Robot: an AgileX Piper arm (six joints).
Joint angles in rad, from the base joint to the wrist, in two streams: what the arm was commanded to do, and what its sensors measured. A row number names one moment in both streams.
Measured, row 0: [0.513 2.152 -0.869 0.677 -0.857 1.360]
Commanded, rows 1 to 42: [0.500 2.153 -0.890 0.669 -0.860 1.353]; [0.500 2.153 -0.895 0.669 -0.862 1.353]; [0.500 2.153 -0.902 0.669 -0.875 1.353]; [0.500 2.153 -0.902 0.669 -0.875 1.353]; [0.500 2.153 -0.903 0.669 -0.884 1.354]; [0.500 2.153 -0.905 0.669 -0.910 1.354]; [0.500 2.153 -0.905 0.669 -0.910 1.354]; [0.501 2.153 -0.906 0.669 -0.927 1.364]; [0.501 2.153 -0.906 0.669 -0.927 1.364]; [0.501 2.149 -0.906 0.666 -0.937 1.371]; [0.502 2.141 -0.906 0.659 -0.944 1.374]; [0.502 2.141 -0.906 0.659 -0.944 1.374]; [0.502 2.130 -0.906 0.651 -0.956 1.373]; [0.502 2.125 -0.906 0.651 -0.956 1.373]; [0.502 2.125 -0.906 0.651 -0.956 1.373]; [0.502 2.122 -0.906 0.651 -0.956 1.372]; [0.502 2.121 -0.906 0.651 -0.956 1.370]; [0.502 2.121 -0.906 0.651 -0.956 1.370]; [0.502 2.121 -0.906 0.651 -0.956 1.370]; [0.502 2.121 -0.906 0.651 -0.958 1.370]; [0.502 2.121 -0.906 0.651 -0.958 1.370]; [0.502 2.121 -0.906 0.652 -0.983 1.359]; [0.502 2.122 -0.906 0.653 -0.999 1.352]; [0.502 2.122 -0.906 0.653 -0.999 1.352]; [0.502 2.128 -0.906 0.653 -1.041 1.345]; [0.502 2.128 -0.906 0.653 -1.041 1.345]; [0.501 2.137 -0.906 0.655 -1.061 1.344]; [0.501 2.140 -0.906 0.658 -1.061 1.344]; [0.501 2.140 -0.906 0.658 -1.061 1.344]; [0.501 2.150 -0.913 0.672 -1.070 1.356]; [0.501 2.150 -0.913 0.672 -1.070 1.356]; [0.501 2.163 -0.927 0.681 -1.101 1.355]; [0.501 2.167 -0.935 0.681 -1.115 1.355]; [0.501 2.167 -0.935 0.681 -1.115 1.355]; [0.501 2.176 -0.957 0.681 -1.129 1.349]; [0.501 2.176 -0.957 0.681 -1.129 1.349]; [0.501 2.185 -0.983 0.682 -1.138 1.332]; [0.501 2.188 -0.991 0.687 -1.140 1.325]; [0.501 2.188 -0.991 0.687 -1.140 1.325]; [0.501 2.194 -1.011 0.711 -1.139 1.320]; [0.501 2.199 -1.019 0.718 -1.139 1.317]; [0.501 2.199 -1.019 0.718 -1.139 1.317]
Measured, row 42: [0.533 2.209 -0.935 0.757 -0.931 1.331]
